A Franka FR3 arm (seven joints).
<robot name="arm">
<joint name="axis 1" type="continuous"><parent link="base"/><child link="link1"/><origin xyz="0 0 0.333" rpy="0 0 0"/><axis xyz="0 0 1"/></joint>
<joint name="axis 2" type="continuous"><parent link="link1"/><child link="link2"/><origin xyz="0 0 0" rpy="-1.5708 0 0"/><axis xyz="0 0 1"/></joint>
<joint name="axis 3" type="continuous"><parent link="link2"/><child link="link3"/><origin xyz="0 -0.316 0" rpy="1.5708 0 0"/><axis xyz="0 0 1"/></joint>
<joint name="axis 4" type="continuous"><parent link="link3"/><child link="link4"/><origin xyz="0.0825 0 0" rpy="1.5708 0 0"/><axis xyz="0 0 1"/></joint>
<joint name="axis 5" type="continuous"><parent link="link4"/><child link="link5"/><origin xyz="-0.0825 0.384 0" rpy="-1.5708 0 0"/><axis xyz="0 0 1"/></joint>
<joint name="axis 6" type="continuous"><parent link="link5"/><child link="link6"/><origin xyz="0 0 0" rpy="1.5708 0 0"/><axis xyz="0 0 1"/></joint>
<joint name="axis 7" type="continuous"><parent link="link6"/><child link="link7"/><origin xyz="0.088 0 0" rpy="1.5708 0 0"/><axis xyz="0 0 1"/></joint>
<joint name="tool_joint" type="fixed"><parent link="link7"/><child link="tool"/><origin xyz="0 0 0.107" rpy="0 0 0"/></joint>
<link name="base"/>
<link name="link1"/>
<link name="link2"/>
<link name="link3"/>
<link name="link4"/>
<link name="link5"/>
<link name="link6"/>
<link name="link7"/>
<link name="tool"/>
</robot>
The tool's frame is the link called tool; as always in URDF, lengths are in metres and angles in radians. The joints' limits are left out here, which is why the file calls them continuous.
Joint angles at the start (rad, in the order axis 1, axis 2, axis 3, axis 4, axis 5, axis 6, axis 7):
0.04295, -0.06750, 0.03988, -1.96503, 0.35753, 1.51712, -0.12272
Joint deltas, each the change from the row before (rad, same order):
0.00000, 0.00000, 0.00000, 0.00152, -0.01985, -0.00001, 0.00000
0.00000, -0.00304, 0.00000, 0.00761, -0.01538, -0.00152, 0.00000
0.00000, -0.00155, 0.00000, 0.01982, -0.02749, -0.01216, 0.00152
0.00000, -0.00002, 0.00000, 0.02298, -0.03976, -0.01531, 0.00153
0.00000, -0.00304, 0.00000, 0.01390, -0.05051, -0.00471, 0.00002
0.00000, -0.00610, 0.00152, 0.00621, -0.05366, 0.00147, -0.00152
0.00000, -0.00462, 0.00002, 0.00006, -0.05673, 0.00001, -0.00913
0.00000, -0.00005, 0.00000, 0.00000, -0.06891, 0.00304, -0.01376
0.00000, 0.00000, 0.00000, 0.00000, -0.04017, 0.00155, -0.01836
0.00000, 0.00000, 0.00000, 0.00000, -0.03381, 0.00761, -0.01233
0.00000, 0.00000, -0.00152, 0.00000, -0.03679, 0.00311, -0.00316
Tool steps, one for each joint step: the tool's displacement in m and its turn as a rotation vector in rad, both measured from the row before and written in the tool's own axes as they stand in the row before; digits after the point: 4 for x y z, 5 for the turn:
-0.0002, 0.0020, -0.0007, -0.01987, -0.00102, 0.00055
-0.0012, 0.0000, -0.0044, -0.01659, 0.00659, -0.00256
-0.0019, -0.0003, -0.0083, -0.02868, 0.00475, -0.00325
-0.0020, 0.0012, -0.0090, -0.04064, 0.00196, -0.00172
-0.0021, 0.0036, -0.0071, -0.05181, 0.00565, 0.00051
-0.0025, 0.0039, -0.0054, -0.05569, 0.00670, -0.00032
-0.0023, 0.0059, -0.0021, -0.05689, -0.00250, -0.00477
-0.0007, 0.0078, -0.0006, -0.06844, -0.00633, -0.00795
-0.0005, 0.0045, -0.0002, -0.03980, -0.00458, -0.01506
0.0002, 0.0039, -0.0007, -0.03451, 0.00185, -0.00971
-0.0005, 0.0049, -0.0003, -0.03608, -0.00337, 0.00089

